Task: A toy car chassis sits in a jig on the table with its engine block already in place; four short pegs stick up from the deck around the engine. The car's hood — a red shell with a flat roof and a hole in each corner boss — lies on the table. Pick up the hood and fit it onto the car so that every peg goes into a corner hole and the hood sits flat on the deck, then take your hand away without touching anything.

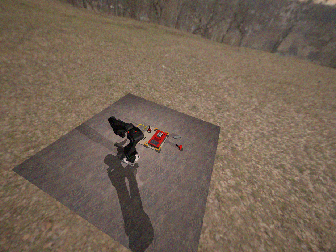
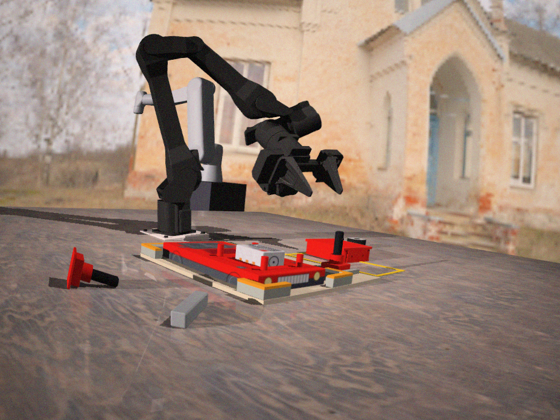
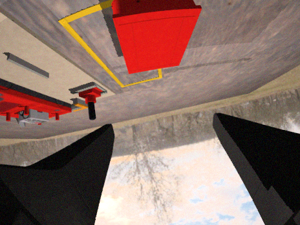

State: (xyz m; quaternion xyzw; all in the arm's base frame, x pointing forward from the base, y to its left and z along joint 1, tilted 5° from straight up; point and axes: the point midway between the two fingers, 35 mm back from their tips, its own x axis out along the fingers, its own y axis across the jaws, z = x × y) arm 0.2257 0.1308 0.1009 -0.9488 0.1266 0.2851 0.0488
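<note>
My gripper tip is 90 mm above the red hood and 30 mm short of it. The rest, counted from my gripper tip: tan jig: 230 mm to the right, 90 mm below, 30 mm ahead; then white engine block: 260 mm to the right, 80 mm below, 70 mm ahead.
</note>
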